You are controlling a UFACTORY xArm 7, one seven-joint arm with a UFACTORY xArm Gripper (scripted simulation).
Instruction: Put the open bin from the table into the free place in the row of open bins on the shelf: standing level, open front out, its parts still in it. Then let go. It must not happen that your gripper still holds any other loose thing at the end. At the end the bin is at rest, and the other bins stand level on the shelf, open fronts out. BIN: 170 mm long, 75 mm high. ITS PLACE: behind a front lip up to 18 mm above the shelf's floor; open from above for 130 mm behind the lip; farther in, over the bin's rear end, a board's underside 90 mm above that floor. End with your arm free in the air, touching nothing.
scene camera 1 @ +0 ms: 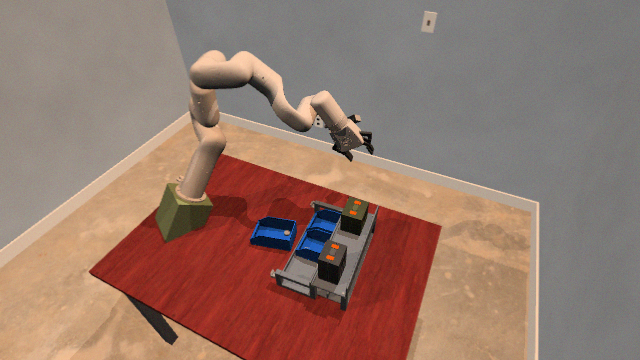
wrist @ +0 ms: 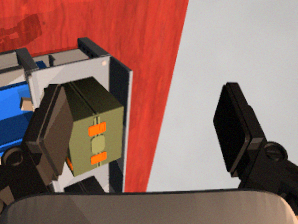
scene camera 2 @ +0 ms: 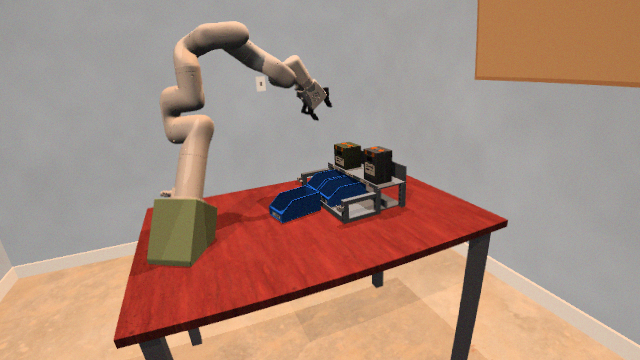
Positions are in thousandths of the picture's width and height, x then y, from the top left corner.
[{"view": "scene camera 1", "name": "my gripper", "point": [566, 432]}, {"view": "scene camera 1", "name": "blue bin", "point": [421, 646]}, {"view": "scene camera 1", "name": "blue bin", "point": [493, 665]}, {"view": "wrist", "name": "my gripper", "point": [482, 458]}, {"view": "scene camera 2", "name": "blue bin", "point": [462, 565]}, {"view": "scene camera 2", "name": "blue bin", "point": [521, 532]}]
